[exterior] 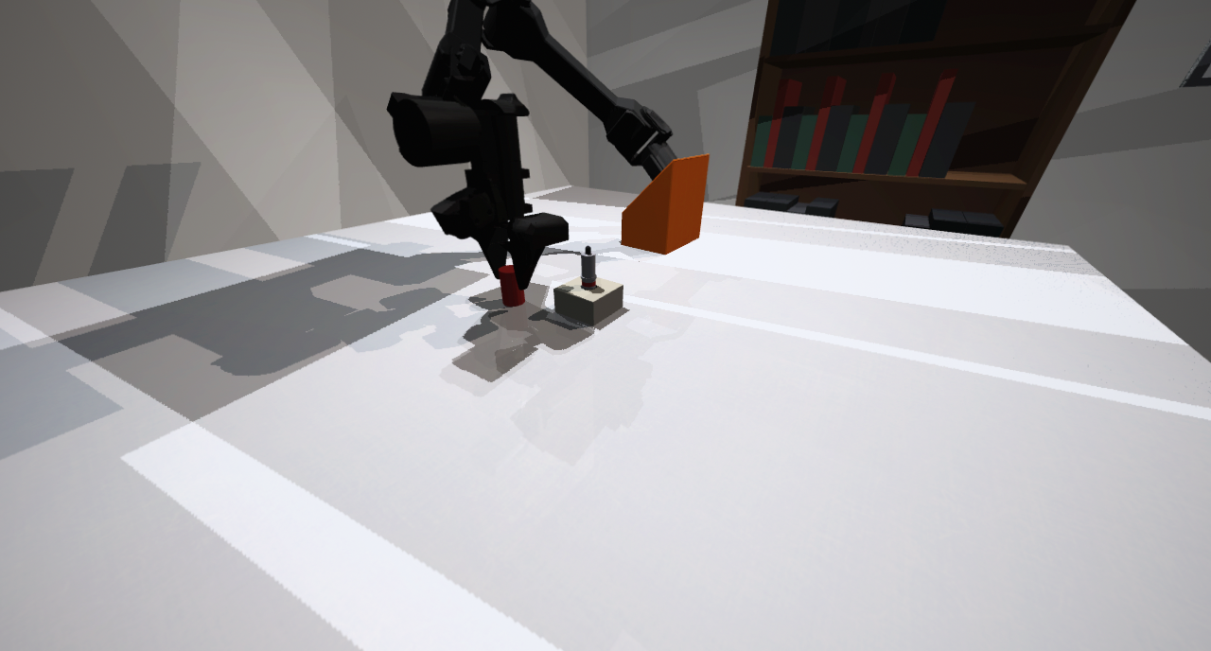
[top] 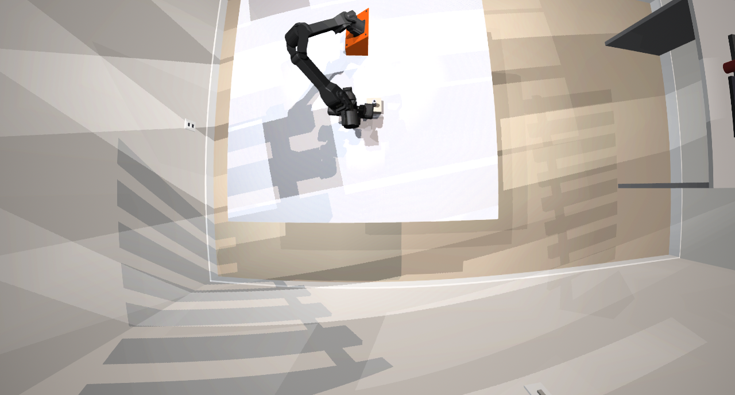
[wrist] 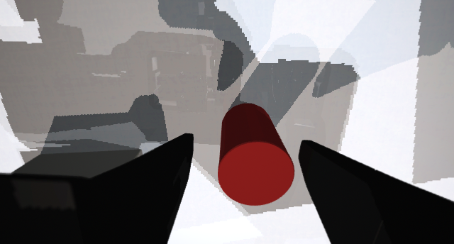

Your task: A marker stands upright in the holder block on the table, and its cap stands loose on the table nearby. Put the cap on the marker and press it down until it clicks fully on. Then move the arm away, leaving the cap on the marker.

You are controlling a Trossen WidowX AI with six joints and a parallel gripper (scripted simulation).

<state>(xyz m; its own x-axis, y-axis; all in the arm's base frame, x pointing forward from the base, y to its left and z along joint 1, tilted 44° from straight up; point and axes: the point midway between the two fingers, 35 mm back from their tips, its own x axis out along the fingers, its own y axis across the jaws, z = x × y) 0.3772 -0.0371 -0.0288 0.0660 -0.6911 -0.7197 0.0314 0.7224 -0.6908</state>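
Now: gripper tip right at the red cap. The rest, counted from my gripper tip: holder block 9 cm to the left, 6 cm behind, 1 cm below.
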